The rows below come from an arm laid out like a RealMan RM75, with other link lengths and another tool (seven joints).
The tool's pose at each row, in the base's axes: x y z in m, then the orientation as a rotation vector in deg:
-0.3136 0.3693 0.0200 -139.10 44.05 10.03
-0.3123 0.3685 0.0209 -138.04 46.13 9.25
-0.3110 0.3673 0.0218 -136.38 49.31 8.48
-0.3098 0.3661 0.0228 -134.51 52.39 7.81
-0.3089 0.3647 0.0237 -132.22 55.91 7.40
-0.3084 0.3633 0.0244 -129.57 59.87 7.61
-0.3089 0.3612 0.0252 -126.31 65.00 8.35
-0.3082 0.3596 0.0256 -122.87 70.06 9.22
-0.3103 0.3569 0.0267 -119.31 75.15 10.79
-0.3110 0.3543 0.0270 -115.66 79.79 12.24
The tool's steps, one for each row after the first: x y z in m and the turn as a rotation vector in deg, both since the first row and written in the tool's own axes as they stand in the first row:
0.0012 -0.0006 -0.0011 0.81 0.84 1.46
0.0026 -0.0010 -0.0025 1.92 1.85 3.80
0.0039 -0.0014 -0.0039 3.16 2.73 6.16
0.0051 -0.0014 -0.0054 4.54 3.50 8.98
0.0059 -0.0011 -0.0068 5.90 3.92 12.35
0.0063 0.0002 -0.0086 7.21 4.25 16.83
0.0076 0.0007 -0.0098 8.48 4.49 21.38
0.0068 0.0031 -0.0124 9.46 4.29 26.18
0.0074 0.0051 -0.0141 10.51 4.06 30.72

